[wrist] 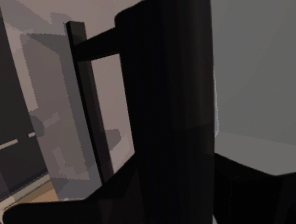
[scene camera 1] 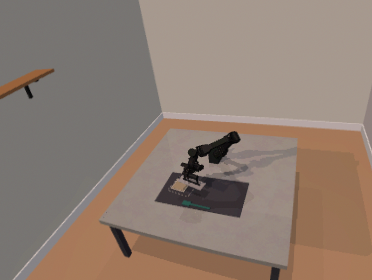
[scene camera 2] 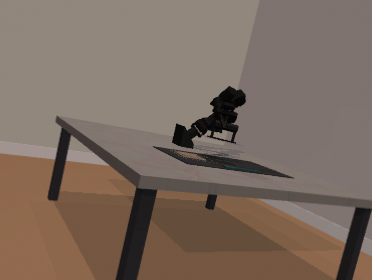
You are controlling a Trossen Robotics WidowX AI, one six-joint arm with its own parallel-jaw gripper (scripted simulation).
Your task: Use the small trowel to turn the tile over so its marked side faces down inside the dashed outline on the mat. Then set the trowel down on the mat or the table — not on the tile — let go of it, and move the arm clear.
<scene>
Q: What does my gripper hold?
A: A black handled block.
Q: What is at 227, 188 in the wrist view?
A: My gripper.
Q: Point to a dark mat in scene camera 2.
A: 214, 161
</scene>
